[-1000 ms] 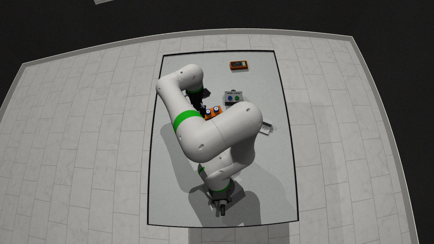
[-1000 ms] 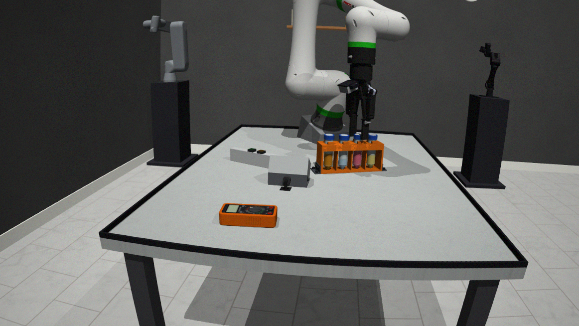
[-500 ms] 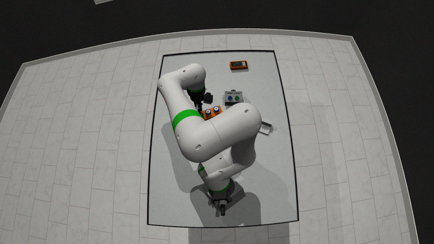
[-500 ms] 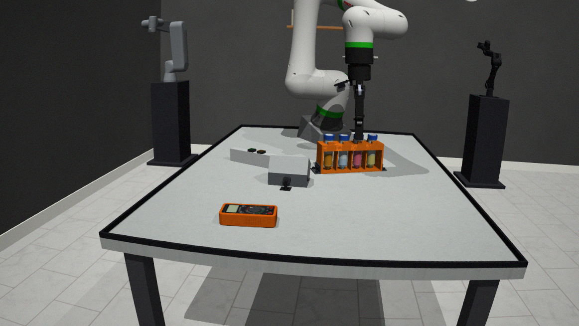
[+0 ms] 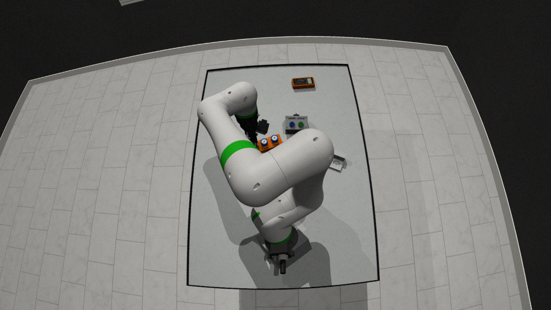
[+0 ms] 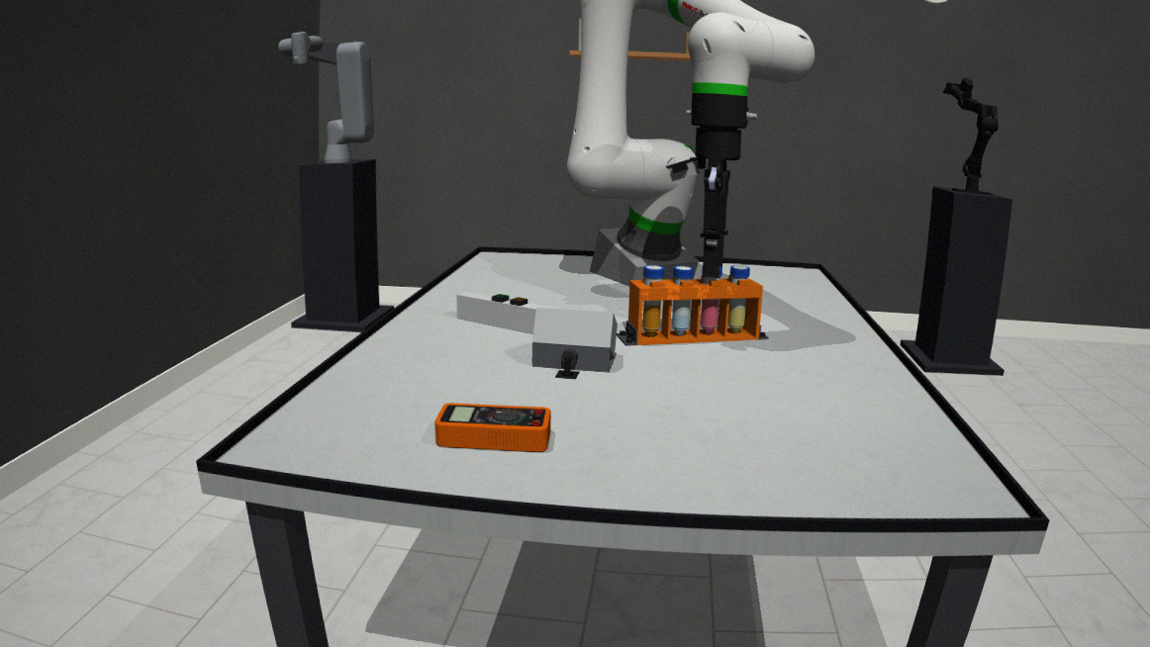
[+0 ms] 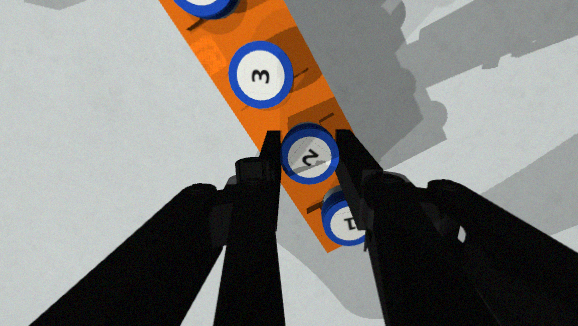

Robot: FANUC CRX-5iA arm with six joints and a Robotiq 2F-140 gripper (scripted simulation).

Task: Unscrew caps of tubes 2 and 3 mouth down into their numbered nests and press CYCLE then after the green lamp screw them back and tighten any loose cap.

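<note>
Now: the cap 2 3 cm below my hand. The rest, counted from my hand: cap 3 (5 cm to the right, 3 cm below, 2 cm ahead); then cap 1 (5 cm to the left, 3 cm below, 2 cm behind); then cap 4 (10 cm to the right, 3 cm below, 3 cm ahead).
</note>
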